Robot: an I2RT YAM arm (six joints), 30 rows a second.
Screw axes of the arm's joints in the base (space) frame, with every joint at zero. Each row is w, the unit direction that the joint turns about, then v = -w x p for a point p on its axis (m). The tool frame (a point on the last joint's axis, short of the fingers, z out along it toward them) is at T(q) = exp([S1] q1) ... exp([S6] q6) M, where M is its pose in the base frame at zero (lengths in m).
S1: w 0 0 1 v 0.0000 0.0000 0.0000
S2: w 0 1 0 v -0.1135 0.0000 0.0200
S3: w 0 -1 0 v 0.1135 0.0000 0.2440
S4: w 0 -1 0 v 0.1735 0.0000 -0.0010
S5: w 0 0 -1 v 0.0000 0.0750 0.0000
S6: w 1 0 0 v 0.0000 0.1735 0.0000
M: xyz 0.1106 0.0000 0.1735 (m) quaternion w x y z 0.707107 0 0.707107 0
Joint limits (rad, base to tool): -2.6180..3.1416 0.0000..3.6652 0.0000..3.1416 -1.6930..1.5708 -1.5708..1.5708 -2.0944..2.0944
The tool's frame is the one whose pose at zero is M.
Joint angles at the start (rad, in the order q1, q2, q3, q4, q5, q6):
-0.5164, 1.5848, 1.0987, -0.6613, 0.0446, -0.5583
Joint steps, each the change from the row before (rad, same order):
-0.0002, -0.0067, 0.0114, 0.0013, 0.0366, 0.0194
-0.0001, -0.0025, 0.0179, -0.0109, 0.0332, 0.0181
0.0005, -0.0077, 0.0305, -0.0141, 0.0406, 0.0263
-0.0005, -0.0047, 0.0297, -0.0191, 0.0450, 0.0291
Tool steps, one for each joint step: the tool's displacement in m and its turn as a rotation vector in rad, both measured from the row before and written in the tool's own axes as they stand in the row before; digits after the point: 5 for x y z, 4 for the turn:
-0.00199, -0.00308, -0.00439, 0.0414, 0.0026, 0.0208
-0.00229, -0.00319, -0.00436, 0.0335, 0.0087, 0.0191
-0.00456, -0.00524, -0.00864, 0.0469, -0.0013, 0.0291
-0.00359, -0.00527, -0.00752, 0.0470, 0.0076, 0.0322

